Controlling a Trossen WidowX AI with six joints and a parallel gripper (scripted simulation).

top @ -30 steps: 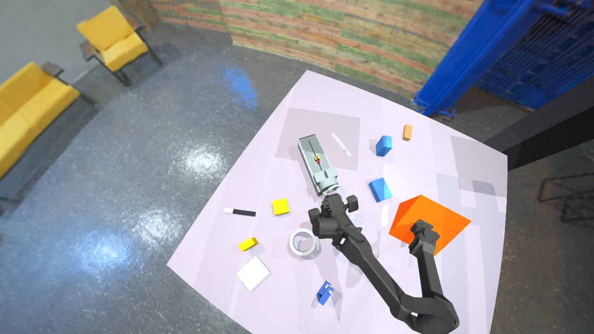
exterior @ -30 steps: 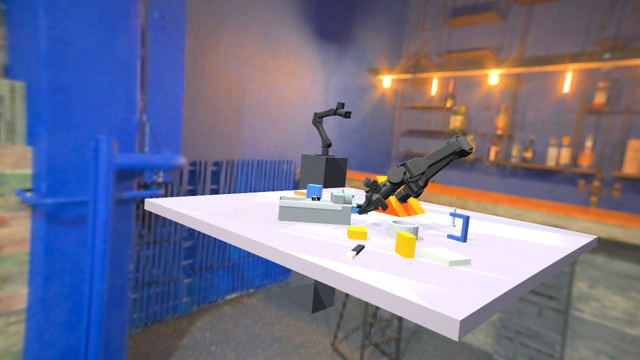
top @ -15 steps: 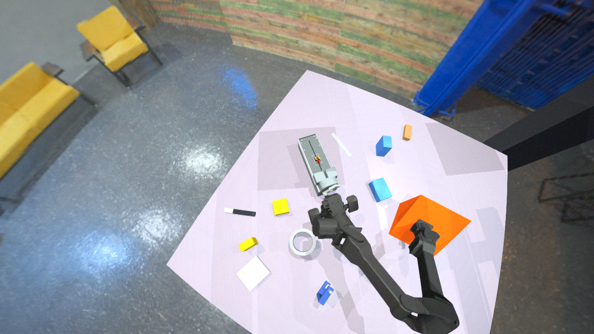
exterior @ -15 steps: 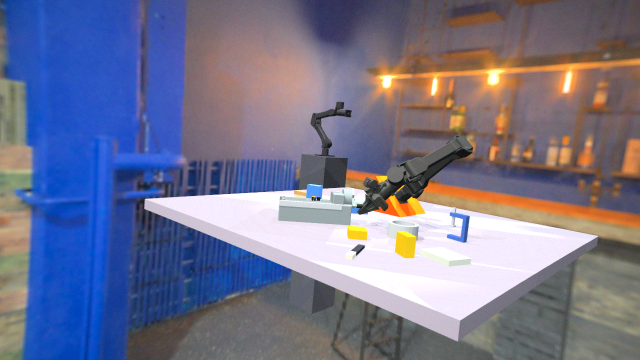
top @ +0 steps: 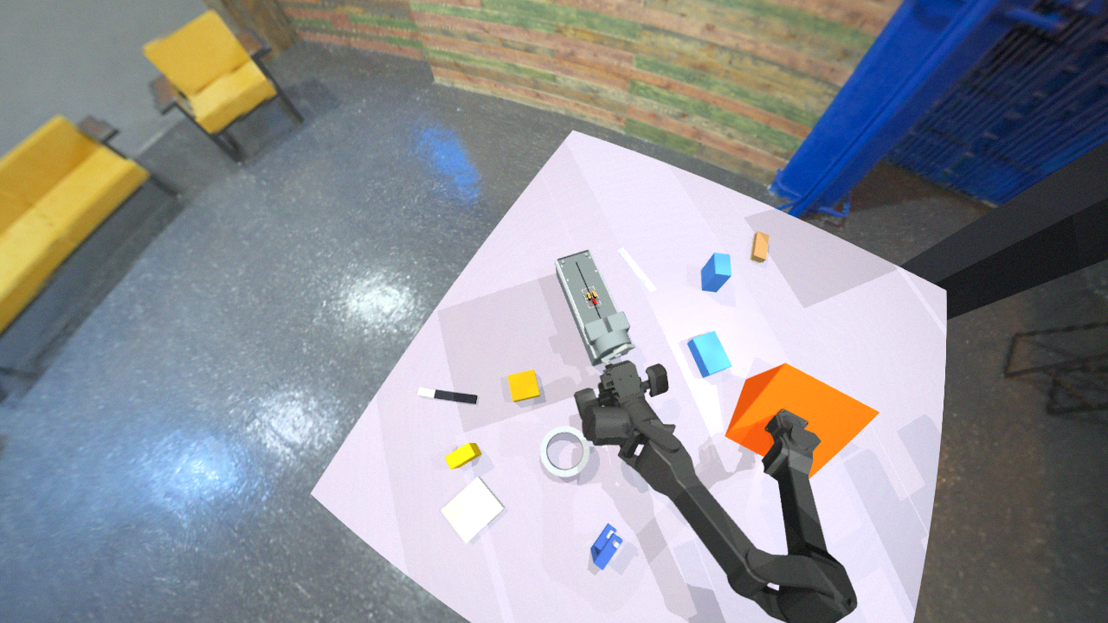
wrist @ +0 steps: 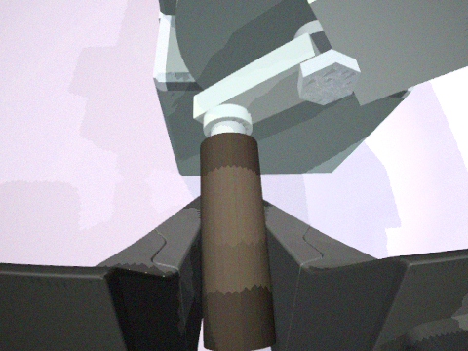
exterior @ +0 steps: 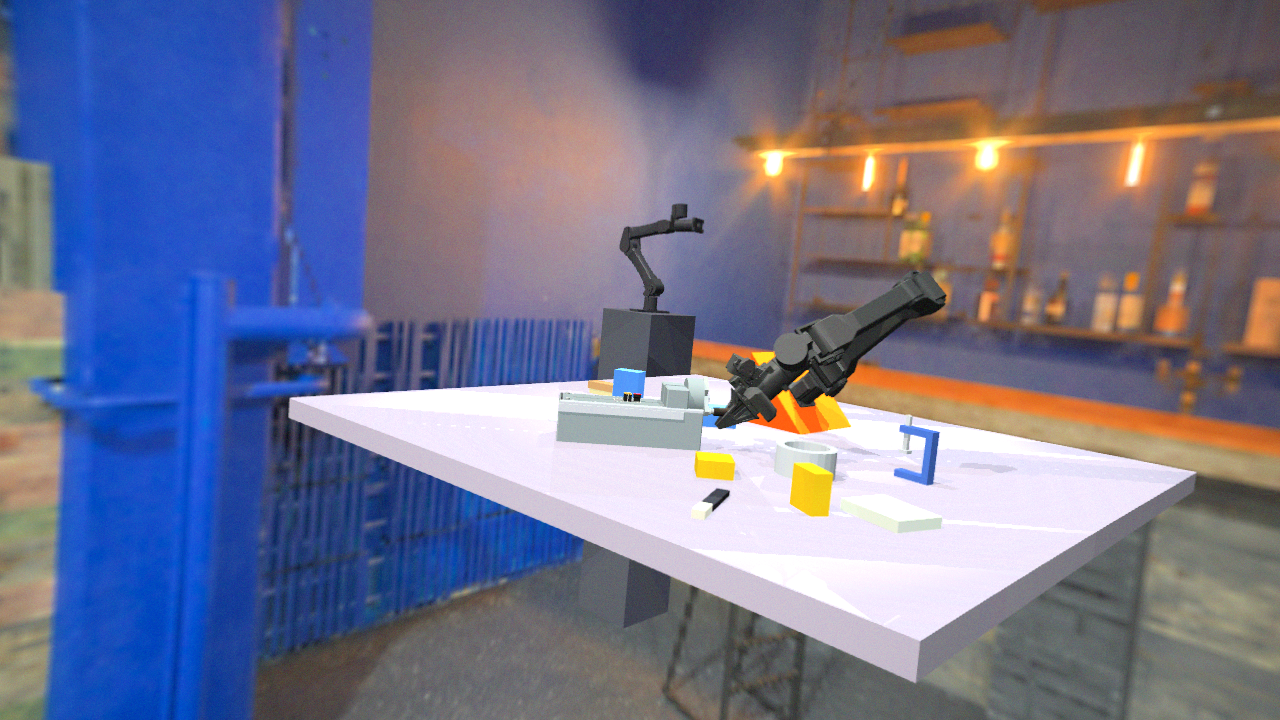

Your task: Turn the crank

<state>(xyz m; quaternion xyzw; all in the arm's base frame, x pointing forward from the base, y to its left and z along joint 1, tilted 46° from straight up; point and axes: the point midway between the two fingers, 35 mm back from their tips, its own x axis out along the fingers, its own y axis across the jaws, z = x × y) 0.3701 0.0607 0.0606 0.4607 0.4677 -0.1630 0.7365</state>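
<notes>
The brown crank handle is 3 cm above my gripper tip, 1 cm to the left of it and 1 cm behind it. Round my gripper tip: metal strip (29 cm to the right, 6 cm ahead, 4 cm below); blue clamp (31 cm to the left, 15 cm behind, 1 cm above); red pointer (11 cm to the right, 10 cm ahead, 4 cm above).
</notes>
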